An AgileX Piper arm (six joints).
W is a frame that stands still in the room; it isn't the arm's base.
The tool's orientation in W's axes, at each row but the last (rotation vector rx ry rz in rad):
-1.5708, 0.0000, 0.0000
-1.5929, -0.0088, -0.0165
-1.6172, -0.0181, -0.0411
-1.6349, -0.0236, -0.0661
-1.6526, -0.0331, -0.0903
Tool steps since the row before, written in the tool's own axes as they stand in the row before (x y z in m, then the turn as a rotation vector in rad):
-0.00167, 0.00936, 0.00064, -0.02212, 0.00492, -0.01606
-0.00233, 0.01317, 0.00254, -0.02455, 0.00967, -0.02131
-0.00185, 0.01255, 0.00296, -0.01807, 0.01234, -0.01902
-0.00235, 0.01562, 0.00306, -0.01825, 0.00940, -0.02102
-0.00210, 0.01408, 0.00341, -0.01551, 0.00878, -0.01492
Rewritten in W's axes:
-0.00167, 0.00064, -0.00936, -0.02212, -0.01606, -0.00492
-0.00211, 0.00226, -0.01326, -0.02450, -0.02140, -0.00959
-0.00134, 0.00239, -0.01273, -0.01789, -0.01933, -0.01212
-0.00139, 0.00209, -0.01589, -0.01829, -0.02113, -0.00907
-0.00089, 0.00228, -0.01443, -0.01537, -0.01509, -0.00874

